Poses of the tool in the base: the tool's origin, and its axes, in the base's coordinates. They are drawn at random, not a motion.
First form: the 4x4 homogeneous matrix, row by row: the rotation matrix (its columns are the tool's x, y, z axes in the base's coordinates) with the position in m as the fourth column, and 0 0 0 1 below. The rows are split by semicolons.
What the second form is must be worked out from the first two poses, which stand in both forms.
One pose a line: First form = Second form
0.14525 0.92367 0.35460 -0.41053; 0.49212 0.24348 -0.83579 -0.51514; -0.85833 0.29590 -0.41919 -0.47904; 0 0 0 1 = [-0.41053 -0.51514 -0.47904], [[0.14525 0.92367 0.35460], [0.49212 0.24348 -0.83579], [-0.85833 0.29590 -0.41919]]
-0.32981 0.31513 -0.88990 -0.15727; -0.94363 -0.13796 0.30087 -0.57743; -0.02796 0.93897 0.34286 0.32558; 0 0 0 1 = [-0.15727 -0.57743 0.32558], [[-0.32981 0.31513 -0.88990], [-0.94363 -0.13796 0.30087], [-0.02796 0.93897 0.34286]]
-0.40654 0.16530 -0.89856 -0.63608; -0.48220 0.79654 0.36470 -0.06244; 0.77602 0.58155 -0.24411 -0.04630; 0 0 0 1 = [-0.63608 -0.06244 -0.04630], [[-0.40654 0.16530 -0.89856], [-0.48220 0.79654 0.36470], [0.77602 0.58155 -0.24411]]
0.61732 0.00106 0.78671 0.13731; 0.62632 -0.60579 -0.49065 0.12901; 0.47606 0.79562 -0.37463 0.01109; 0 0 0 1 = [0.13731 0.12901 0.01109], [[0.61732 0.00106 0.78671], [0.62632 -0.60579 -0.49065], [0.47606 0.79562 -0.37463]]
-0.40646 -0.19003 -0.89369 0.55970; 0.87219 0.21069 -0.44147 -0.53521; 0.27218 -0.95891 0.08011 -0.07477; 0 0 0 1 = [0.55970 -0.53521 -0.07477], [[-0.40646 -0.19003 -0.89369], [0.87219 0.21069 -0.44147], [0.27218 -0.95891 0.08011]]
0.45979 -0.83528 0.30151 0.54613; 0.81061 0.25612 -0.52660 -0.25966; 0.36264 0.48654 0.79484 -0.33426; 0 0 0 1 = [0.54613 -0.25966 -0.33426], [[0.45979 -0.83528 0.30151], [0.81061 0.25612 -0.52660], [0.36264 0.48654 0.79484]]
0.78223 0.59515 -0.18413 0.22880; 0.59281 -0.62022 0.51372 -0.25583; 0.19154 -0.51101 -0.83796 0.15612; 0 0 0 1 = [0.22880 -0.25583 0.15612], [[0.78223 0.59515 -0.18413], [0.59281 -0.62022 0.51372], [0.19154 -0.51101 -0.83796]]
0.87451 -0.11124 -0.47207 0.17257; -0.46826 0.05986 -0.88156 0.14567; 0.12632 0.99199 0.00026 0.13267; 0 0 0 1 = [0.17257 0.14567 0.13267], [[0.87451 -0.11124 -0.47207], [-0.46826 0.05986 -0.88156], [0.12632 0.99199 0.00026]]
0.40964 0.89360 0.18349 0.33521; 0.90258 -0.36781 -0.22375 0.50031; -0.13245 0.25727 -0.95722 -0.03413; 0 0 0 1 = [0.33521 0.50031 -0.03413], [[0.40964 0.89360 0.18349], [0.90258 -0.36781 -0.22375], [-0.13245 0.25727 -0.95722]]
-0.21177 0.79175 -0.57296 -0.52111; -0.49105 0.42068 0.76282 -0.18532; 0.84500 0.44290 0.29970 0.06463; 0 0 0 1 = [-0.52111 -0.18532 0.06463], [[-0.21177 0.79175 -0.57296], [-0.49105 0.42068 0.76282], [0.84500 0.44290 0.29970]]
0.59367 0.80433 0.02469 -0.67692; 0.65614 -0.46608 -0.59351 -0.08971; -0.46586 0.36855 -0.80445 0.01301; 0 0 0 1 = [-0.67692 -0.08971 0.01301], [[0.59367 0.80433 0.02469], [0.65614 -0.46608 -0.59351], [-0.46586 0.36855 -0.80445]]
